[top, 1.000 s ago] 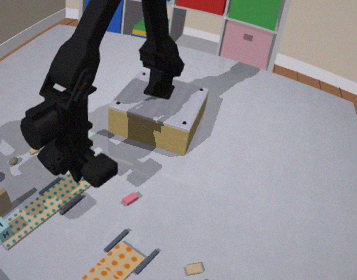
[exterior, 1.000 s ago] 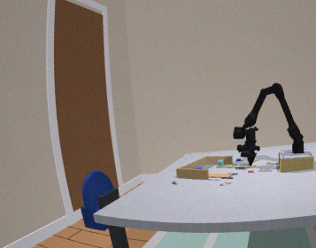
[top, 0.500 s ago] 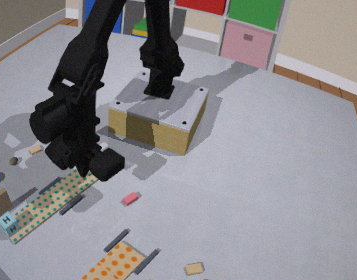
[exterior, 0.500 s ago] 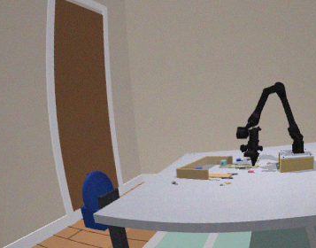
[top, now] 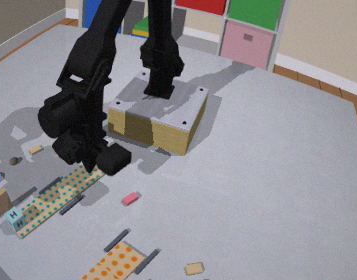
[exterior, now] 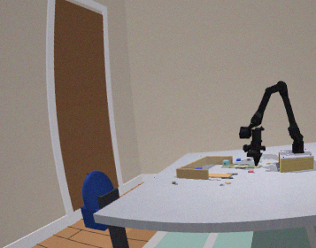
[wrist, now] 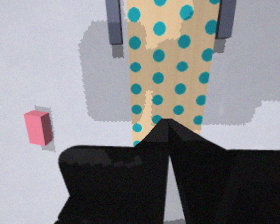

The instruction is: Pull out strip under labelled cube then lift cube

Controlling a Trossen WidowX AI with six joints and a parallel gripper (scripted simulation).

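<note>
The dotted strip is 9 cm ahead of my gripper tip and 4 cm to the right of it. Round my gripper tip: pink block: 11 cm to the left, 4 cm ahead; teal cube: 19 cm ahead, 9 cm to the right, 2 cm above.
</note>
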